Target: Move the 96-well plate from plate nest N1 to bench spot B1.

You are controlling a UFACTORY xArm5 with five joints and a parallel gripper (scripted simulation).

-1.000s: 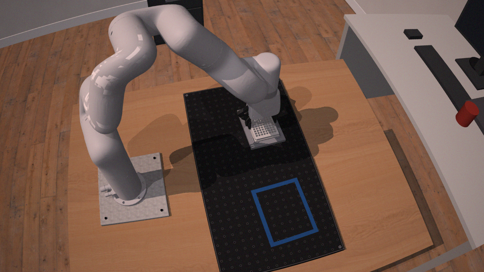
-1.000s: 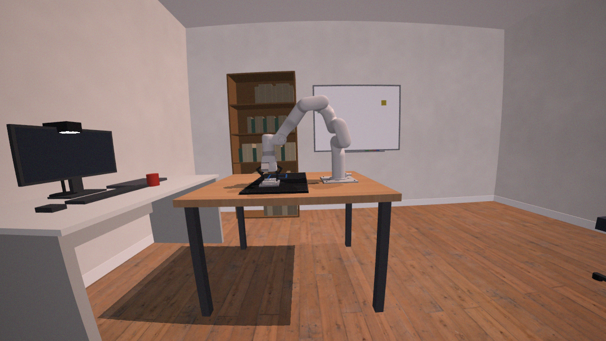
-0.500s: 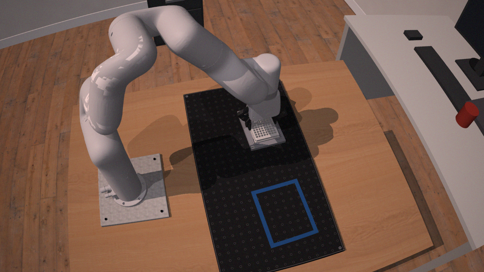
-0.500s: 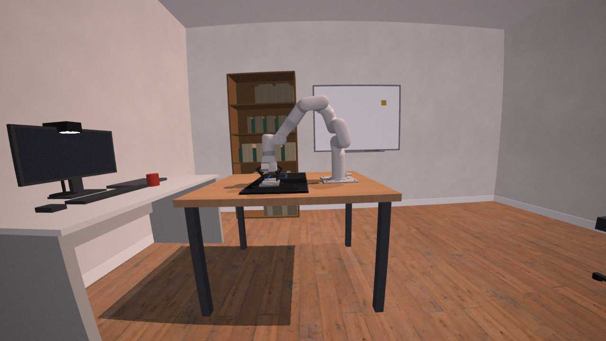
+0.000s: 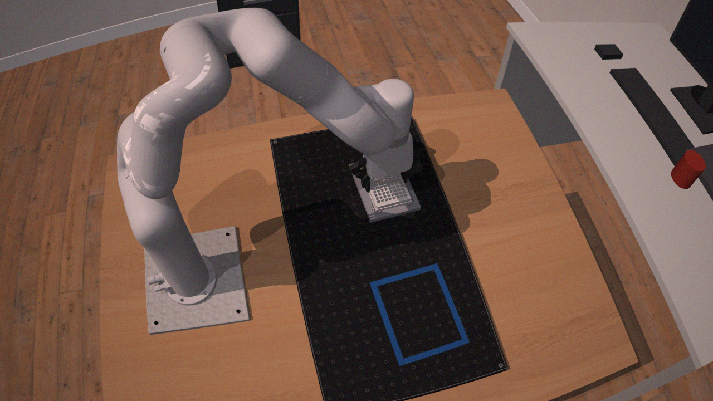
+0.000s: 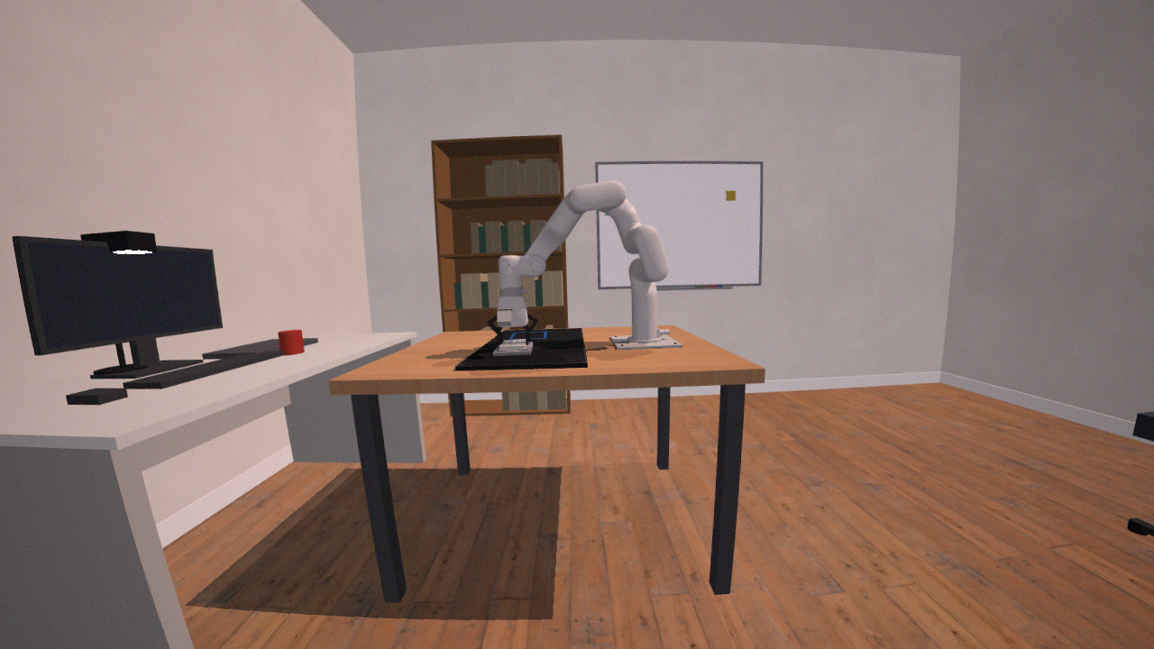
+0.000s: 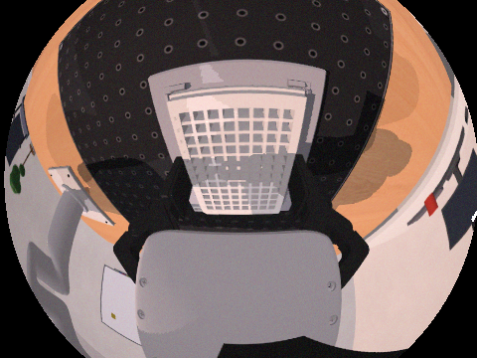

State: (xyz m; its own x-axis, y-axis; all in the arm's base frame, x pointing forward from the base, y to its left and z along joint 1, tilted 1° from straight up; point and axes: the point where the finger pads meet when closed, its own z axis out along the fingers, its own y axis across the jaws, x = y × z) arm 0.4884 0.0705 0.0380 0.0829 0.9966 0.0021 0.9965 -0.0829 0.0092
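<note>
Right now my hand is 2 cm above the grey plate nest. Also, from my hand: white 96-well plate: 1 cm below.
</note>
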